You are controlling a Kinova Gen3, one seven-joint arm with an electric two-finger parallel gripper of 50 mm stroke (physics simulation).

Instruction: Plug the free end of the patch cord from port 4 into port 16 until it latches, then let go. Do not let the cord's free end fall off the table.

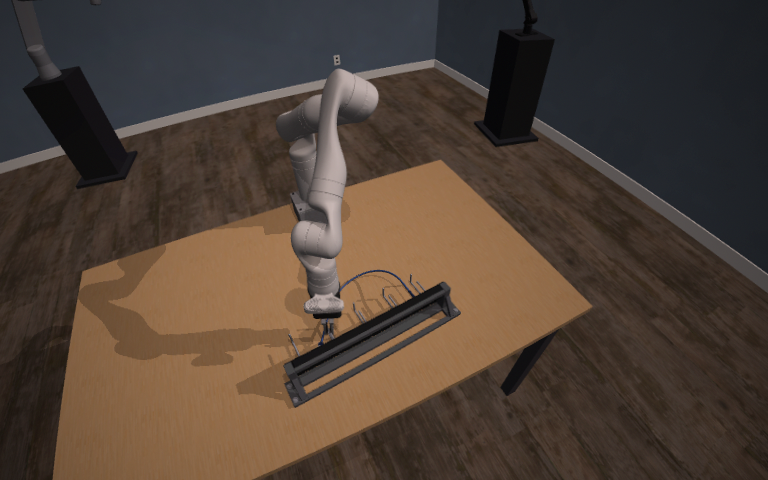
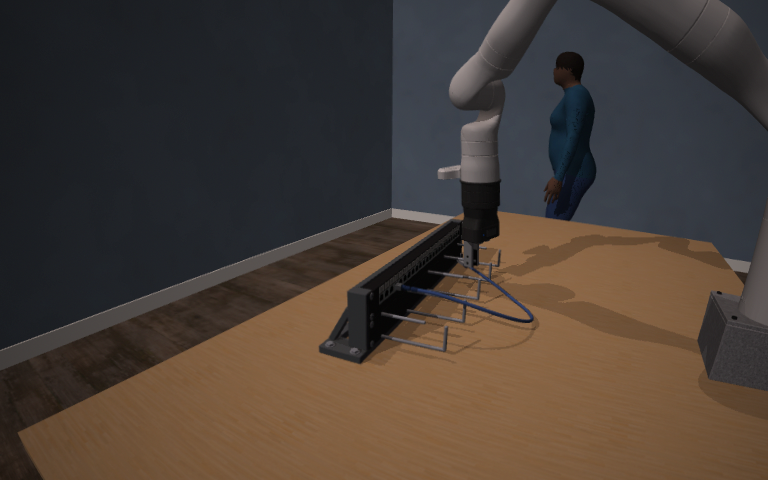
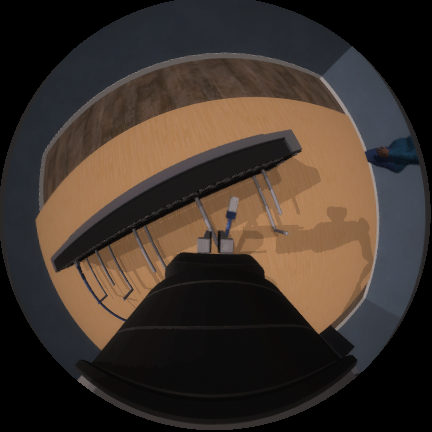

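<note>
The black patch panel stands on the table; its port numbers cannot be read. The blue patch cord runs from a port near one end of the panel, in an arc, to my gripper. My gripper is shut on the cord just behind the free plug, low beside the panel. The pinched spot is hidden. The pale free plug sticks out past the fingers, apart from the panel, slanted towards it. A metal rod reaches the fingertips; whether it is pinched too is unclear.
More metal rods, some hooked, stick out from the panel on both sides of my gripper. The wooden table has its edge beyond the panel. A person stands beyond the table.
</note>
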